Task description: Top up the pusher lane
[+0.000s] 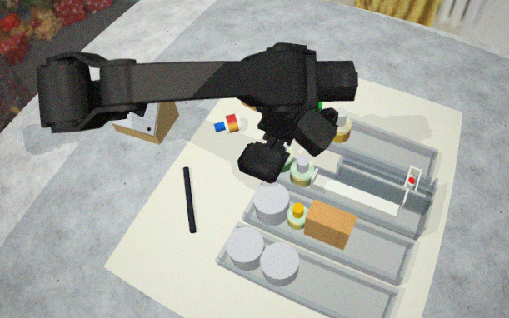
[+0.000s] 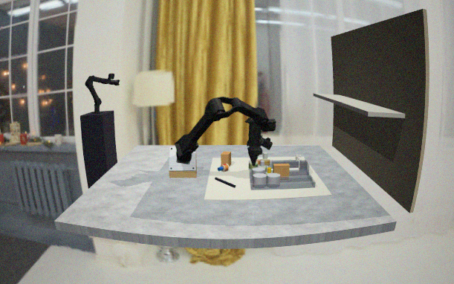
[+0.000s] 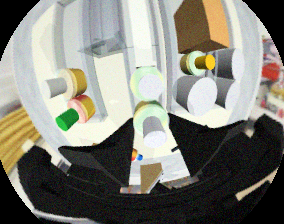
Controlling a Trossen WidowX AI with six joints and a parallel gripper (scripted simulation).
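My gripper tip is now 130 mm short of the orange box, 80 mm to the left of it and 10 mm above it. Round my gripper tip: black rod: 130 mm to the right, 130 mm behind, 50 mm below; sprung lane: 160 mm ahead, 30 mm to the left, 30 mm below; white pusher plate: 150 mm ahead, 30 mm to the left.
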